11 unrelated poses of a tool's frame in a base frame.
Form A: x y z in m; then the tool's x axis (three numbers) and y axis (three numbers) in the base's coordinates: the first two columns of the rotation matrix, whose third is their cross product.
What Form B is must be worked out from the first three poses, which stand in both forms.
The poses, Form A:
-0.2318 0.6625 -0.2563 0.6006 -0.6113 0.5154 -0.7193 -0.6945 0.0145
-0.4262 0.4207 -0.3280 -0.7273 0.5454 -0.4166 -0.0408 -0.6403 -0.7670
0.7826 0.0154 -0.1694 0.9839 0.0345 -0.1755 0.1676 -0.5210 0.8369
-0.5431 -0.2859 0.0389 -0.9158 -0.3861 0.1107 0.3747 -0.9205 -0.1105
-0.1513 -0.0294 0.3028 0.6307 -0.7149 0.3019 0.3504 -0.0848 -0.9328
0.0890 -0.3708 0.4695 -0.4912 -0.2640 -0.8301 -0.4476 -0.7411 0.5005
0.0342 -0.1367 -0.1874 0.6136 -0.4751 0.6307 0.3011 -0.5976 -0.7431
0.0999 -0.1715 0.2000 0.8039 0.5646 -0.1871 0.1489 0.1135 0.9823
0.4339 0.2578 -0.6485 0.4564 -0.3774 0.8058 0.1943 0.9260 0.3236
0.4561 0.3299 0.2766 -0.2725 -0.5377 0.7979 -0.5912 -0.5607 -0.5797
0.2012 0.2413 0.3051 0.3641 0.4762 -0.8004 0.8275 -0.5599 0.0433
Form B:
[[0.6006 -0.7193 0.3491 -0.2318], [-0.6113 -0.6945 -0.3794 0.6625], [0.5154 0.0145 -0.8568 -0.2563], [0 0 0 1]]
[[-0.7273 -0.0408 -0.6851 -0.4262], [0.5454 -0.6403 -0.5408 0.4207], [-0.4166 -0.7670 0.4879 -0.3280], [0 0 0 1]]
[[0.9839 0.1676 -0.0626 0.7826], [0.0345 -0.5210 -0.8528 0.0154], [-0.1755 0.8369 -0.5184 -0.1694], [0 0 0 1]]
[[-0.9158 0.3747 0.1446 -0.5431], [-0.3861 -0.9205 -0.0597 -0.2859], [0.1107 -0.1105 0.9877 0.0389], [0 0 0 1]]
[[0.6307 0.3504 0.6925 -0.1513], [-0.7149 -0.0848 0.6941 -0.0294], [0.3019 -0.9328 0.1970 0.3028], [0 0 0 1]]
[[-0.4912 -0.4476 -0.7473 0.0890], [-0.2640 -0.7411 0.6174 -0.3708], [-0.8301 0.5005 0.2459 0.4695], [0 0 0 1]]
[[0.6136 0.3011 0.7300 0.0342], [-0.4751 -0.5976 0.6459 -0.1367], [0.6307 -0.7431 -0.2236 -0.1874], [0 0 0 1]]
[[0.8039 0.1489 0.5758 0.0999], [0.5646 0.1135 -0.8175 -0.1715], [-0.1871 0.9823 0.0072 0.2000], [0 0 0 1]]
[[0.4564 0.1943 -0.8683 0.4339], [-0.3774 0.9260 0.0089 0.2578], [0.8058 0.3236 0.4960 -0.6485], [0 0 0 1]]
[[-0.2725 -0.5912 0.7591 0.4561], [-0.5377 -0.5607 -0.6297 0.3299], [0.7979 -0.5797 -0.1651 0.2766], [0 0 0 1]]
[[0.3641 0.8275 -0.4275 0.2012], [0.4762 -0.5599 -0.6781 0.2413], [-0.8004 0.0433 -0.5979 0.3051], [0 0 0 1]]

